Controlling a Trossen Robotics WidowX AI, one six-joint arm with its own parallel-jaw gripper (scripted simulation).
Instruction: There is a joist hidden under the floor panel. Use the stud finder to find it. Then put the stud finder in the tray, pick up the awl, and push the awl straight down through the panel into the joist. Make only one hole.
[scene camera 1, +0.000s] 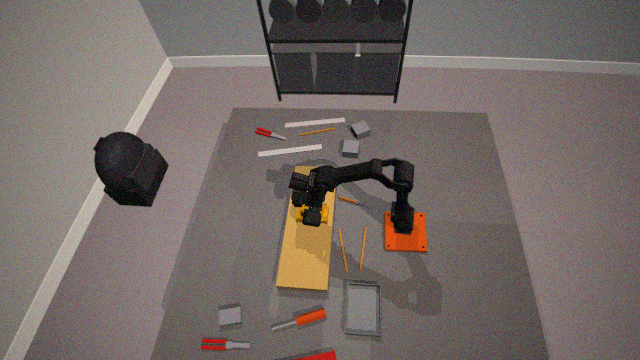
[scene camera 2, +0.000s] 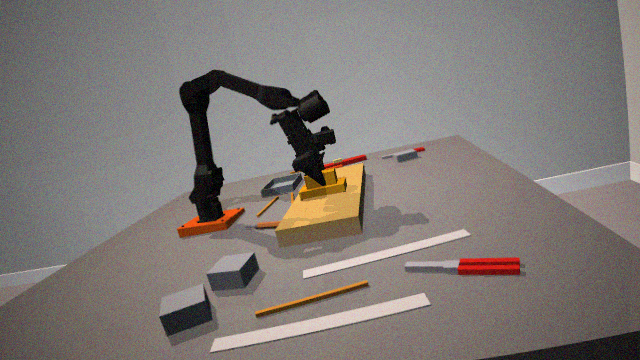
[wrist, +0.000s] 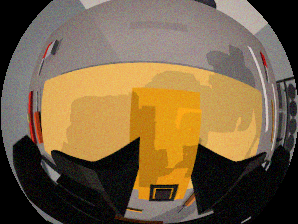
Observation:
I see my gripper (scene camera 2: 325, 183), a stud finder (scene camera 2: 333, 185) and a grey tray (scene camera 1: 363, 316).
The stud finder is seen too in the wrist view (wrist: 168, 121). My gripper shows as well in scene camera 1 (scene camera 1: 309, 211) and in the wrist view (wrist: 164, 142).

